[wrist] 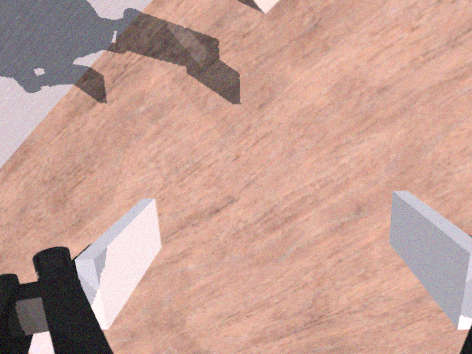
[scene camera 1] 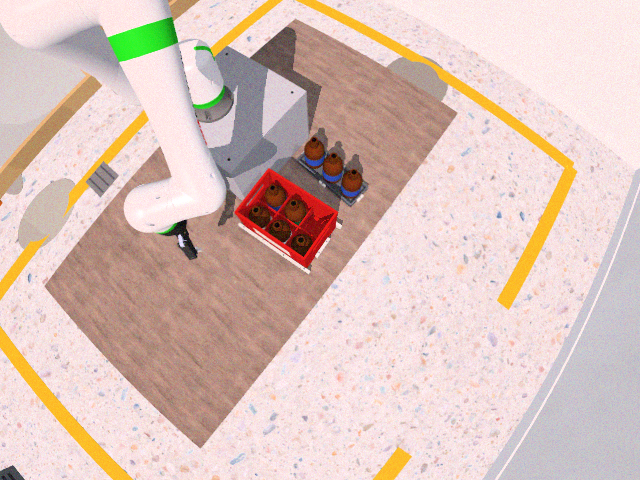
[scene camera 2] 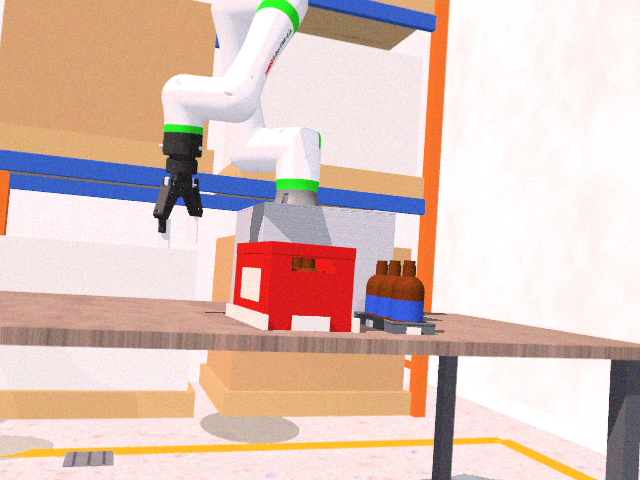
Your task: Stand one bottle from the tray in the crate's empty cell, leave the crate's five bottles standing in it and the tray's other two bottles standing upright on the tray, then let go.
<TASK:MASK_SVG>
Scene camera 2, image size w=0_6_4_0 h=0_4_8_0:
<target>my gripper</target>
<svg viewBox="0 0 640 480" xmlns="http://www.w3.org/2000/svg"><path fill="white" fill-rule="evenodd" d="M167 158L166 172L171 175L170 177L162 177L160 192L153 211L154 218L158 219L157 247L170 248L171 219L169 219L169 216L177 199L180 197L183 198L189 213L186 220L185 243L197 244L199 217L202 217L203 208L199 191L199 179L192 178L192 175L197 174L198 161L193 159Z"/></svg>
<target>blue-labelled brown bottle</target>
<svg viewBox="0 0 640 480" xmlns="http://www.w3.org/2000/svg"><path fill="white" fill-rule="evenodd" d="M401 261L390 260L388 275L383 277L378 285L376 317L390 320L391 291L395 280L401 277Z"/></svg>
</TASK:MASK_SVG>
